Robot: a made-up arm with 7 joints.
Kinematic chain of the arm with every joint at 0, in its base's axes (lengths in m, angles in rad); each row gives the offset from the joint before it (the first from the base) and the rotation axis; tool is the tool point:
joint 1: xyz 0 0 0.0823 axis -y
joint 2: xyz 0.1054 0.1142 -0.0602 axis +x
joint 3: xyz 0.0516 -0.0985 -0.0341 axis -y
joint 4: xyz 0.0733 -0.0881 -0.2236 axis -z
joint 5: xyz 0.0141 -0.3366 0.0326 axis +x
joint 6: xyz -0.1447 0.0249 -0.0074 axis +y
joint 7: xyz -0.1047 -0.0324 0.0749 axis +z
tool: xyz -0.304 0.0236 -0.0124
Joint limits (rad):
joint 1: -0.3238..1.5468
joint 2: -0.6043..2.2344
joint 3: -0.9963..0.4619
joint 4: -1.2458..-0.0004
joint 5: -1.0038..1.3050
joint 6: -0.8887..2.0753
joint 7: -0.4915..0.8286
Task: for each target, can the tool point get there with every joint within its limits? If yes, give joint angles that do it. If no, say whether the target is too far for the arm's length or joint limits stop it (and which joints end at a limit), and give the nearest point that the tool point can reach.
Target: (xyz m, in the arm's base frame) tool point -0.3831 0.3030 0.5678
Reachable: no: joint limits stop it (at a limit: joint 1, joint 2, joint 3, joint 4) | nearest point -0.2929 0.1113 0.5936 | short by 0.213 m
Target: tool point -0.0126 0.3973 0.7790
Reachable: no: joint limits stop it (at a limit: joint 1, joint 2, joint 4, joint 6) | nearest point 0.0844 0.4522 0.7388 | short by 0.118 m
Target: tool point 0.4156 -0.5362 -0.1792
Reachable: yes | joints 1.0122 0.2415 -0.0632 -0.7402 -0.1733 -0.2208 -0.2319
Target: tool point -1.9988 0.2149 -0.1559
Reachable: no: too far | nearest point -0.6190 0.1868 -0.3832 | short by 1.399 m
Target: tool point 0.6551 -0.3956 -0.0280
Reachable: yes | joints 1.1049 0.9311 -0.1542 -0.6730 0.1538 0.7073 0.1782
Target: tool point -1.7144 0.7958 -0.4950
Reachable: no: too far | nearest point -0.5844 0.4939 -0.3918 | short by 1.174 m
